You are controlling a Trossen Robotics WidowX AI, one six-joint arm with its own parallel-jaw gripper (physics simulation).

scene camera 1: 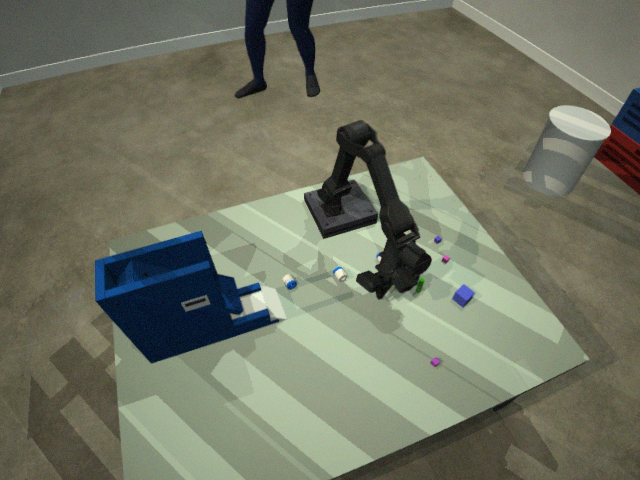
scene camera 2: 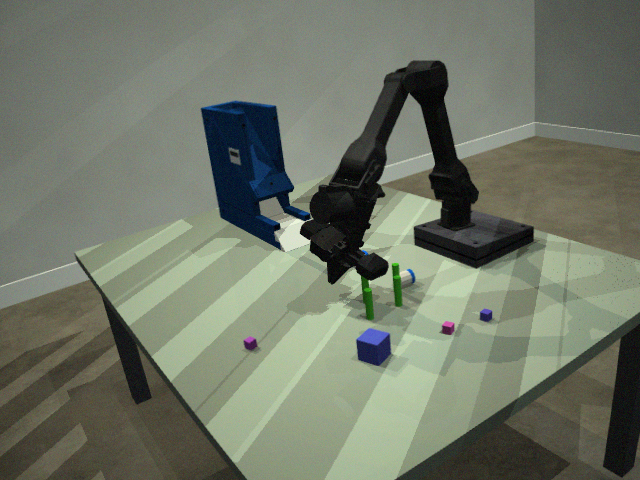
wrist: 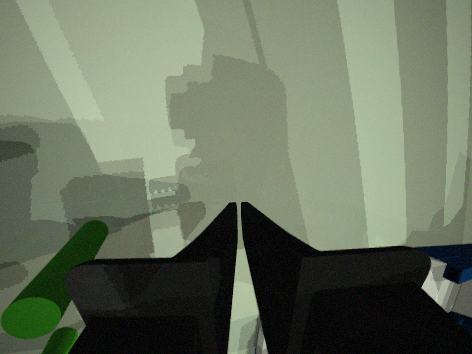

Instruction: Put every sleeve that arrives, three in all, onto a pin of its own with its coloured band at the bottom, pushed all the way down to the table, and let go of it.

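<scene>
My gripper (scene camera 1: 381, 294) (scene camera 2: 333, 279) (wrist: 238, 209) is shut and empty, its fingertips almost touching above the table beside the green pins. Several upright green pins show in scene camera 2, one in front (scene camera 2: 369, 304) and one to the right (scene camera 2: 397, 292); a pin (scene camera 1: 420, 285) (wrist: 65, 272) also shows in scene camera 1 and at the wrist view's lower left. White sleeves with blue bands lie on the table: one (scene camera 1: 289, 281) near the chute, one (scene camera 1: 339, 273) in the middle, and one (scene camera 1: 378, 257) (scene camera 2: 407, 277) partly hidden by the arm in scene camera 1. No sleeve is seen on a visible pin.
A blue dispenser (scene camera 1: 160, 315) (scene camera 2: 232, 175) with a white chute (scene camera 1: 272, 303) (scene camera 2: 293, 236) stands beyond the sleeves. A large blue cube (scene camera 1: 463, 295) (scene camera 2: 373, 346), a magenta cube (scene camera 1: 435, 362) (scene camera 2: 250, 343), a pink cube (scene camera 1: 446, 258) (scene camera 2: 448, 327) and a small blue cube (scene camera 1: 437, 239) (scene camera 2: 485, 314) lie around the pins.
</scene>
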